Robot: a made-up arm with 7 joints.
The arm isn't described. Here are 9 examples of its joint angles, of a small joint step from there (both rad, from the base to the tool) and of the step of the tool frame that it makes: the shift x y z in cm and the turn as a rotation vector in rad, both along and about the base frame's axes.
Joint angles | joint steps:
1: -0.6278 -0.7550 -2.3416 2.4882 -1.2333 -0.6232 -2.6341 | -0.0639 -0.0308 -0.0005 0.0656 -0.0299 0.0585 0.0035
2: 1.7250 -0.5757 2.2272 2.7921 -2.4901 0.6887 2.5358 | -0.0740 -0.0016 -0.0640 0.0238 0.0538 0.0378 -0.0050
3: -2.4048 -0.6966 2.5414 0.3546 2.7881 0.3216 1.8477 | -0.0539 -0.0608 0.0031 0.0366 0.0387 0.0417 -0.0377
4: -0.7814 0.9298 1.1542 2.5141 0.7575 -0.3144 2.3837 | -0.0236 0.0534 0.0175 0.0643 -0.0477 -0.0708 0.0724
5: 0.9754 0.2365 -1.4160 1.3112 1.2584 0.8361 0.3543 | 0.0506 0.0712 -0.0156 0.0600 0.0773 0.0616 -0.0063
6: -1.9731 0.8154 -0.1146 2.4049 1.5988 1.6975 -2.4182 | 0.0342 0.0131 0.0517 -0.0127 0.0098 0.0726 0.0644
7: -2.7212 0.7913 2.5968 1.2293 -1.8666 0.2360 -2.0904 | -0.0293 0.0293 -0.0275 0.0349 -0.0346 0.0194 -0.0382
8: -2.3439 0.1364 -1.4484 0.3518 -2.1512 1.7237 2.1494 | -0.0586 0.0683 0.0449 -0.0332 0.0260 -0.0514 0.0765
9: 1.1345 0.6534 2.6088 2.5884 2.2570 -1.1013 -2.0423 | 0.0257 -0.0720 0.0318 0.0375 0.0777 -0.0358 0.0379
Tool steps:
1: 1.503 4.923 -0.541 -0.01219 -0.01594 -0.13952
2: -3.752 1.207 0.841 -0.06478 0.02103 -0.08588
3: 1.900 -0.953 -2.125 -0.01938 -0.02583 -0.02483
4: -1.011 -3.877 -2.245 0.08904 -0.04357 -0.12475
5: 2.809 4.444 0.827 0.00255 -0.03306 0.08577
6: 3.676 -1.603 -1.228 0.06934 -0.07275 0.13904
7: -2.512 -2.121 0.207 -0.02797 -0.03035 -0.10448
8: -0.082 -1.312 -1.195 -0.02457 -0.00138 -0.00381
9: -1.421 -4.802 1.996 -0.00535 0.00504 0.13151
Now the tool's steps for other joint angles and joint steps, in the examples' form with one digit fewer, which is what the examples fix.
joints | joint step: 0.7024 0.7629 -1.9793 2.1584 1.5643 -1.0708 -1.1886 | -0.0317 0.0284 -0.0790 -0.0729 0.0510 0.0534 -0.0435
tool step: -0.69 -1.32 -0.32 0.0558 0.0252 -0.1145
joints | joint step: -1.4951 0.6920 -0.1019 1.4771 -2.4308 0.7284 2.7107 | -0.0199 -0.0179 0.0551 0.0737 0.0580 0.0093 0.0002
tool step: 0.83 -1.07 3.24 -0.0979 -0.0754 -0.0171
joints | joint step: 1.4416 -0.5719 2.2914 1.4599 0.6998 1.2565 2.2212 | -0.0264 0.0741 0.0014 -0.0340 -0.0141 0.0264 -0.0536
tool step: -0.47 3.52 2.21 -0.0470 -0.0258 0.0254
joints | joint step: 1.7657 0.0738 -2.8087 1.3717 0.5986 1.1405 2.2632 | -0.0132 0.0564 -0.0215 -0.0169 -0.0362 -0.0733 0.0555
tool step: -1.86 1.82 1.88 -0.0820 -0.0047 -0.1139
